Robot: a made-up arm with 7 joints.
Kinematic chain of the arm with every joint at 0, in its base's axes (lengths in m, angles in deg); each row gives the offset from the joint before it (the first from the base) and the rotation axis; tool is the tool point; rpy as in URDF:
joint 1: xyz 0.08 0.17 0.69 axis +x
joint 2: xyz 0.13 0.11 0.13 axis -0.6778 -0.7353 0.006
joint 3: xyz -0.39 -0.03 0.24 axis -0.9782 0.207 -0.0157
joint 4: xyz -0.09 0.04 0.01 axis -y
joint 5: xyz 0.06 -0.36 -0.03 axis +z
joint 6: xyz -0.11 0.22 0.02 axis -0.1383 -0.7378 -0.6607
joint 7: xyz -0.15 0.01 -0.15 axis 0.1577 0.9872 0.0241
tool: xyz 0.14 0 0.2 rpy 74.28 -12.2 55.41
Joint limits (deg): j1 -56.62..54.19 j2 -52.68..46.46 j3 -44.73..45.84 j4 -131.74..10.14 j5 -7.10..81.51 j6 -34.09..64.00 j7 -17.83..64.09
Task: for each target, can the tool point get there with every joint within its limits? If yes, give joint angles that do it. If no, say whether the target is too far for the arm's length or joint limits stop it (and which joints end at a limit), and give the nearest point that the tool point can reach.
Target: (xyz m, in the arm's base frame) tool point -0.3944 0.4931 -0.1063
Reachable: no: joint limits stop it (at a limit: joint 1, joint 2, joint 3, joint 5, joint 6, joint 7) | nearest point -0.2940 0.2282 0.3233 | short by 0.515 m
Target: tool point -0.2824 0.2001 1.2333
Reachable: yes | joints -17.84 -17.66 33.09 -82.57 19.46 33.98 53.95
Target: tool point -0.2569 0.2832 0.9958
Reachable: yes | joints -25.62 -7.46 -11.11 -31.60 0.09 6.29 32.68
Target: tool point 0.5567 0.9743 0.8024
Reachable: no: joint limits stop it (at a limit: joint 1, joint 3, joint 6, joint 7) | nearest point 0.1429 0.6764 1.1231 | short by 0.602 m
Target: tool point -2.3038 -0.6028 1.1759
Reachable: no: too far | nearest point -0.7494 -0.1493 0.9805 | short by 1.631 m
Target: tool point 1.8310 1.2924 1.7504
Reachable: no: too far | nearest point 0.3442 0.5266 1.4323 | short by 1.702 m
